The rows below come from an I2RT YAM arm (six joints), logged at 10 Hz.
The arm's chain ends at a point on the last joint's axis. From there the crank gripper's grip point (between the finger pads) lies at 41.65 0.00 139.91 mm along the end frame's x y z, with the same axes.
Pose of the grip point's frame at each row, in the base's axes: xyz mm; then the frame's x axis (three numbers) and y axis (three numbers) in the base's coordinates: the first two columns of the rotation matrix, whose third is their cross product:
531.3 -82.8 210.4 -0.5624 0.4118 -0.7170 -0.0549 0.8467 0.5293
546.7 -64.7 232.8 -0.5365 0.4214 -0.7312 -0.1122 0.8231 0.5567
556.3 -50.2 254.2 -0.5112 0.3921 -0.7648 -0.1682 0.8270 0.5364
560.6 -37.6 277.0 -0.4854 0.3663 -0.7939 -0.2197 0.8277 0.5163
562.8 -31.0 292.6 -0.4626 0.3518 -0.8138 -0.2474 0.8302 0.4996
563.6 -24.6 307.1 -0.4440 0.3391 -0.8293 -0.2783 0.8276 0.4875
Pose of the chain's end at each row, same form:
439.3 -147.1 303.7 -0.5624 0.4118 -0.7170 -0.0549 0.8467 0.5293
452.0 -135.5 318.4 -0.5365 0.4214 -0.7312 -0.1122 0.8231 0.5567
459.7 -122.9 336.0 -0.5112 0.3921 -0.7648 -0.1682 0.8270 0.5364
462.4 -112.3 355.0 -0.4854 0.3663 -0.7939 -0.2197 0.8277 0.5163
463.0 -106.2 368.1 -0.4626 0.3518 -0.8138 -0.2474 0.8302 0.4996
462.9 -101.3 379.8 -0.4440 0.3391 -0.8293 -0.2783 0.8276 0.4875

